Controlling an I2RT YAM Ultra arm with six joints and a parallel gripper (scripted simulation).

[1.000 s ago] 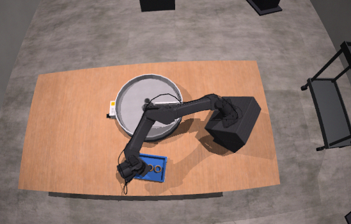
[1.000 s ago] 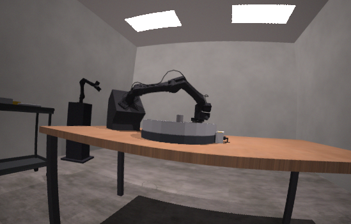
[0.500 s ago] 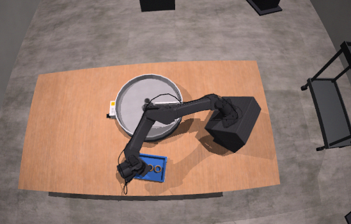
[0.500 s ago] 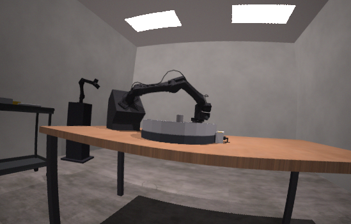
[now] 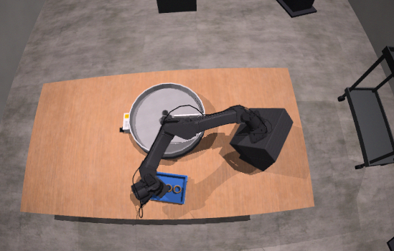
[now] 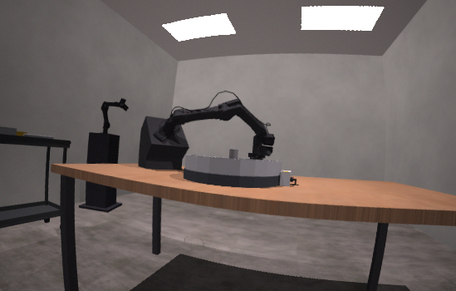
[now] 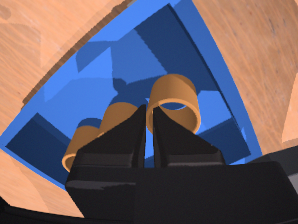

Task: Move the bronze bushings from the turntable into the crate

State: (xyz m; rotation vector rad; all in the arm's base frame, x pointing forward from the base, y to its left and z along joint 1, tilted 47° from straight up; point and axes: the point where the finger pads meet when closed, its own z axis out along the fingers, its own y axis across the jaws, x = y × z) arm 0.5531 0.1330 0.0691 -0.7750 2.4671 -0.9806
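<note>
Right now my hand is 40 mm past the blue crate, 10 mm to the right of it and 20 mm above it. Round my hand: round grey turntable (170 mm behind, 340 mm to the right, 10 mm above).
</note>
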